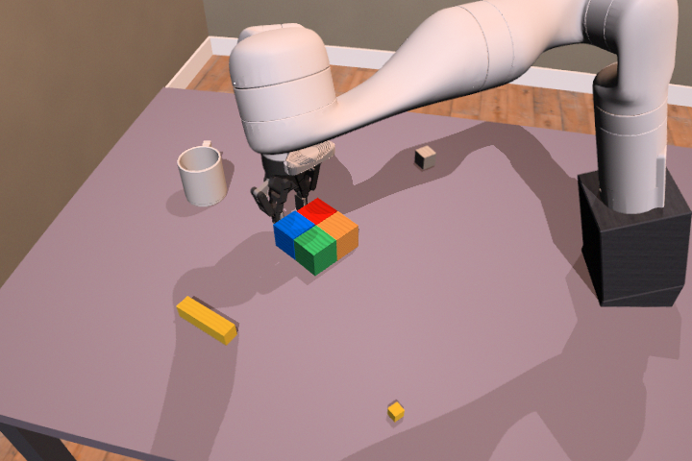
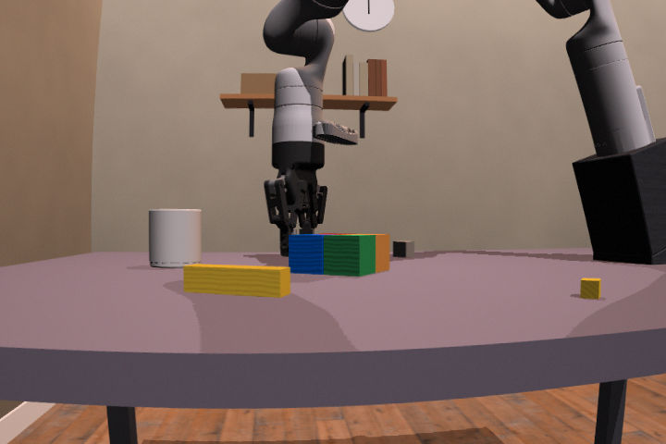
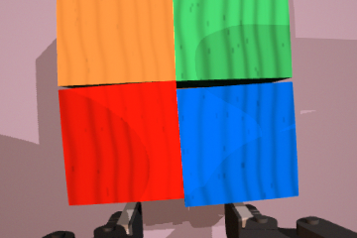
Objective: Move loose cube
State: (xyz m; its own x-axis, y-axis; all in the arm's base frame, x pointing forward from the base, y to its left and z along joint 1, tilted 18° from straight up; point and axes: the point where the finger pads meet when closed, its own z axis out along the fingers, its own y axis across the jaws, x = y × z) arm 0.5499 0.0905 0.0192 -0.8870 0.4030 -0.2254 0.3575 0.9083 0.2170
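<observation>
The blue cube lies 4 cm to the left of my hand, 3 cm behind it and 1 cm below it. Also, from my hand: orange cube: 10 cm behind, 1 cm to the left, 1 cm below; then green cube: 8 cm behind, 6 cm to the left, 1 cm below; then red cube: 5 cm behind, 1 cm to the right, 1 cm below.
</observation>
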